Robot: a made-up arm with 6 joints. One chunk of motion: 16 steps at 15 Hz.
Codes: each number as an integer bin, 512 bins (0 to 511) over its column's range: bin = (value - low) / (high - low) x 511, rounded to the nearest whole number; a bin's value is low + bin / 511 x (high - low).
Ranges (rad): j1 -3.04..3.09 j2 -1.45..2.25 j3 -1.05..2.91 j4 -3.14..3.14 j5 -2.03..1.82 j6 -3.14..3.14
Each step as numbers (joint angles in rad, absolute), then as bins.
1 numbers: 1.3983 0.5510 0.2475 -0.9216 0.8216 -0.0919
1 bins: 370 276 167 181 378 248
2 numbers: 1.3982 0.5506 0.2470 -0.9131 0.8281 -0.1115
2 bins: 370 276 167 181 379 246
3 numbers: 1.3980 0.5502 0.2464 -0.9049 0.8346 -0.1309
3 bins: 370 276 167 182 380 245
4 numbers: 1.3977 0.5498 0.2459 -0.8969 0.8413 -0.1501
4 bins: 370 276 167 183 381 243
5 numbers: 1.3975 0.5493 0.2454 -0.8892 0.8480 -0.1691
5 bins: 370 276 167 183 382 242
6 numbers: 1.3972 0.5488 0.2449 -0.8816 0.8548 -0.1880
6 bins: 370 276 167 184 383 240
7 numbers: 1.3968 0.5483 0.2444 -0.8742 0.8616 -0.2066
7 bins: 370 276 167 184 384 239
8 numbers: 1.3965 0.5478 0.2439 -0.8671 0.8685 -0.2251
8 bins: 370 276 167 185 385 237
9 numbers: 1.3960 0.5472 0.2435 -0.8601 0.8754 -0.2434
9 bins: 370 276 167 186 386 236
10 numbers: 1.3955 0.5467 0.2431 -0.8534 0.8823 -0.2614
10 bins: 370 276 167 186 387 234
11 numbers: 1.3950 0.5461 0.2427 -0.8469 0.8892 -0.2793
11 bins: 370 276 167 187 387 233
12 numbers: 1.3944 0.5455 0.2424 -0.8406 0.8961 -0.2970
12 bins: 370 276 167 187 388 231
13 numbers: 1.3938 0.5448 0.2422 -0.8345 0.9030 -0.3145
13 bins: 370 275 167 188 389 230
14 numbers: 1.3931 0.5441 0.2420 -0.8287 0.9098 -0.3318
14 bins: 370 275 167 188 390 229
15 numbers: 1.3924 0.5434 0.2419 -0.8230 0.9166 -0.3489
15 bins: 369 275 167 189 391 227
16 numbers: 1.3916 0.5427 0.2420 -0.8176 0.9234 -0.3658
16 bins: 369 275 167 189 392 226
